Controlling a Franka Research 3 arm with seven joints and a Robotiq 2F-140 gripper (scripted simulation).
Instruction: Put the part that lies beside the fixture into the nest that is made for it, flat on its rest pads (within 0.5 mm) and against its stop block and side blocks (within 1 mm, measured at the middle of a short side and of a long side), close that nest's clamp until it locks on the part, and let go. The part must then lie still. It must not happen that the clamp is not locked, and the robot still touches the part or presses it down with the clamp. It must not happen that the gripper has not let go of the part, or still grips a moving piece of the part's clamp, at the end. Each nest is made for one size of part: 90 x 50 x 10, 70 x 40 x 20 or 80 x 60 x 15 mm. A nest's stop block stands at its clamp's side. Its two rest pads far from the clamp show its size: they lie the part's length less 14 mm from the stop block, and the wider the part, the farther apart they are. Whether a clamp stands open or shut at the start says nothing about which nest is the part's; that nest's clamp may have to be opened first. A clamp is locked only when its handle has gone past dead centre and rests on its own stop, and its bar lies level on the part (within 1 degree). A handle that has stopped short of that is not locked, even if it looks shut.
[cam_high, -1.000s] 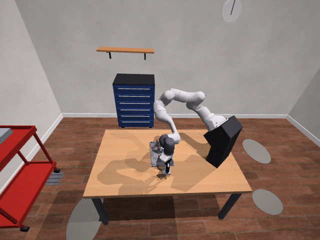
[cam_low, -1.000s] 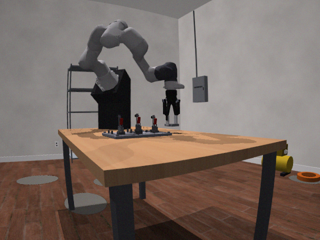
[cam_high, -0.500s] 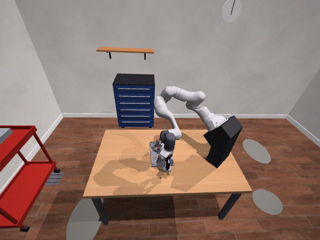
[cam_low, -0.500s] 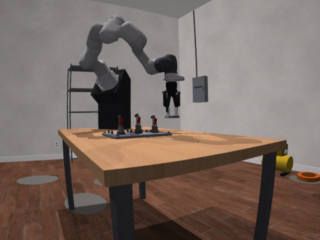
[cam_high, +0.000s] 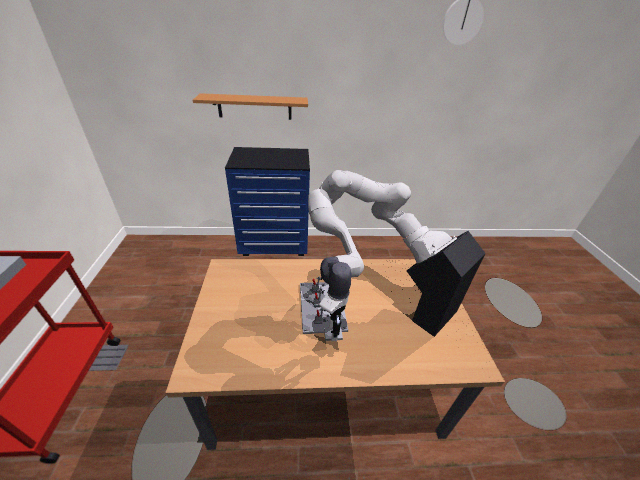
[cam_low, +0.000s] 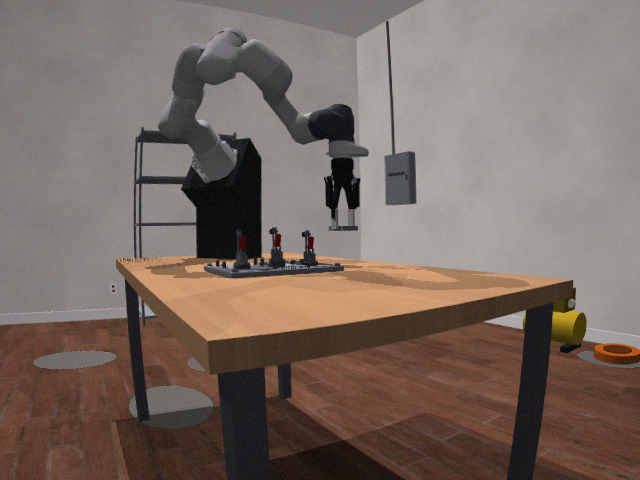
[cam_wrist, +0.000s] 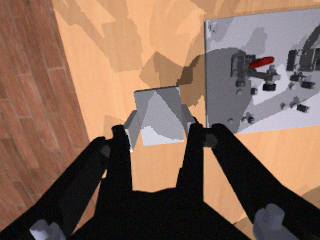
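Now: hand 3 cm above the grey block part. The rest, counted from my hand: grey fixture plate (26 cm to the right, 14 cm below, 7 cm behind).
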